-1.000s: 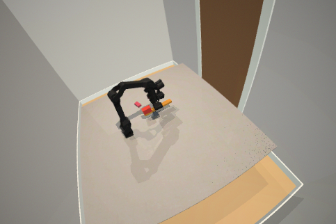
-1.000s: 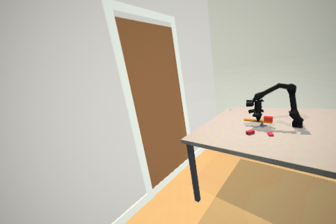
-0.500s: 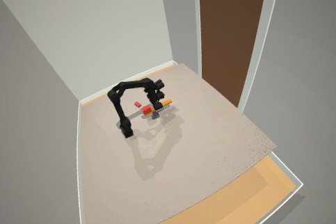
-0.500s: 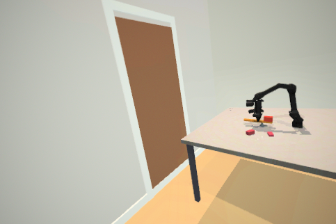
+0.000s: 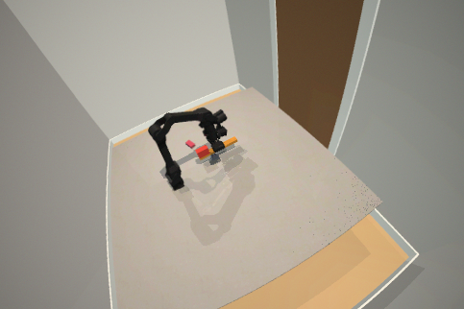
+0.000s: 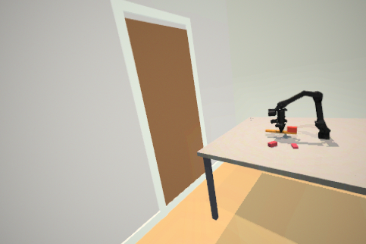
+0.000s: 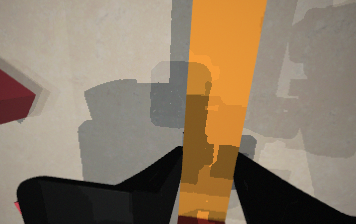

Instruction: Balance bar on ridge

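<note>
My gripper tip is 30 mm past the ridge and 30 mm above it.
</note>
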